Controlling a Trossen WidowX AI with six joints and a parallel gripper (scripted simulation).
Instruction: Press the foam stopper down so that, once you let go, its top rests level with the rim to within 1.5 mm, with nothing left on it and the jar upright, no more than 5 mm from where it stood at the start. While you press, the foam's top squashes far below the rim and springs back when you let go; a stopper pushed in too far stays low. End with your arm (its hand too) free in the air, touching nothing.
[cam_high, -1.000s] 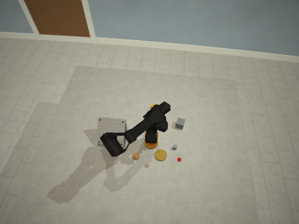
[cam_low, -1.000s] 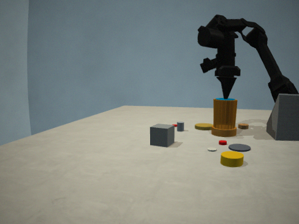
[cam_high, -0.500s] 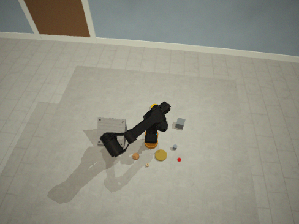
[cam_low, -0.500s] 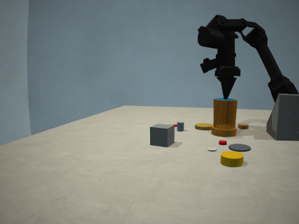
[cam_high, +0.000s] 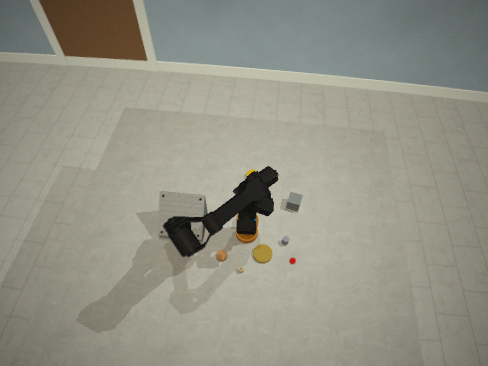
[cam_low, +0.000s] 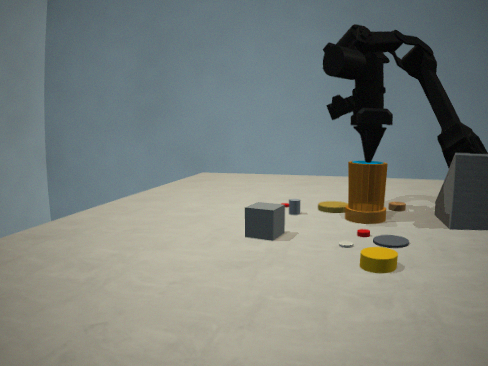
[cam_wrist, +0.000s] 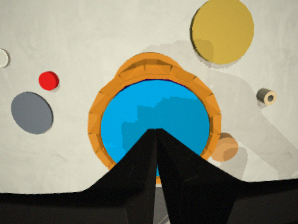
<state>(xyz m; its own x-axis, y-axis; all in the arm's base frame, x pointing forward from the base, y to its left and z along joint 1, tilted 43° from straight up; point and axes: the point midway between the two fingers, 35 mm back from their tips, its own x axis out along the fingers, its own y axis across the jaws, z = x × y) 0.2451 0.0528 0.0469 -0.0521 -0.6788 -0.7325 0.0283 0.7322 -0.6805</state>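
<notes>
The blue foam stopper is 4 cm below my hand. Also, from my hand: red disc (14 cm below, 12 cm to the left, 2 cm ahead); then brown disc (14 cm below, 10 cm to the right, 9 cm behind); then mustard disc (14 cm below, 8 cm to the right, 6 cm ahead).
</notes>
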